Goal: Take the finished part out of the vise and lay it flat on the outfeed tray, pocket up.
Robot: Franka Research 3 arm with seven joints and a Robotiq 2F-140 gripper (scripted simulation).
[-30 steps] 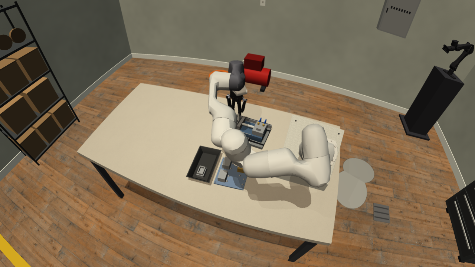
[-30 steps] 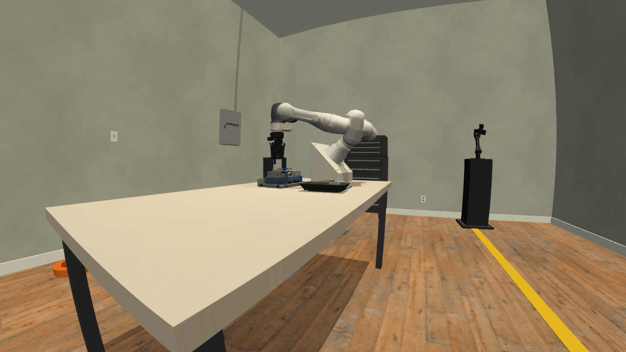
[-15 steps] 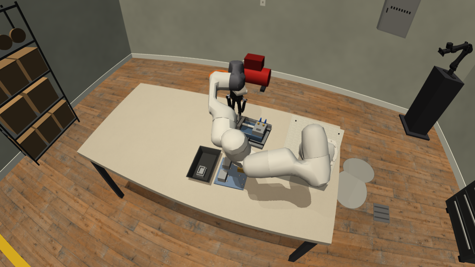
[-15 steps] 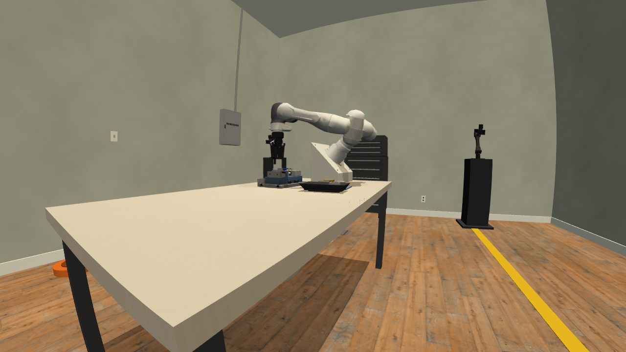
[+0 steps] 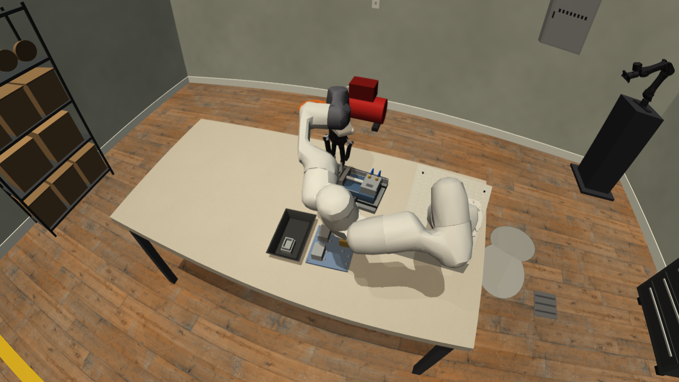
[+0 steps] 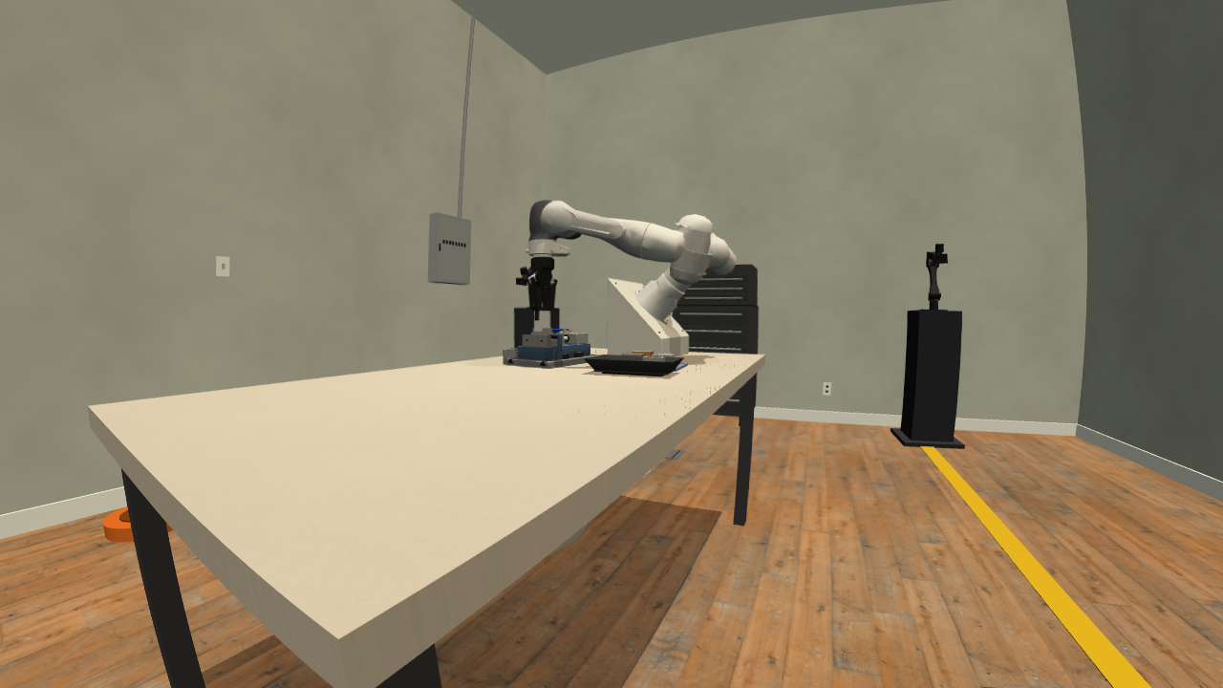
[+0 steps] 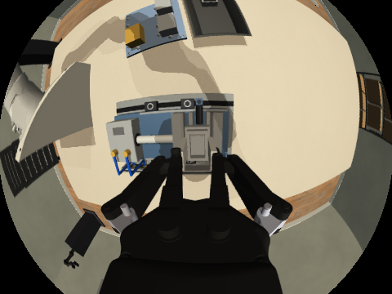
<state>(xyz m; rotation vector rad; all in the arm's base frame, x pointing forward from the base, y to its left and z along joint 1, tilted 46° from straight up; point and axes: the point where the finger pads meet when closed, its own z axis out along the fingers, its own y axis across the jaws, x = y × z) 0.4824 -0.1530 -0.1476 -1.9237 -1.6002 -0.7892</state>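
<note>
Now: the blue vise 6 cm behind my hand, 1 cm to the left of it and 10 cm below it. The rest, counted from my hand: grey actuator box: 16 cm behind, 3 cm to the left, 6 cm below; blue fixture plate: 7 cm behind, 34 cm to the left, 14 cm below; orange block: 12 cm behind, 30 cm to the left, 11 cm below.
</note>
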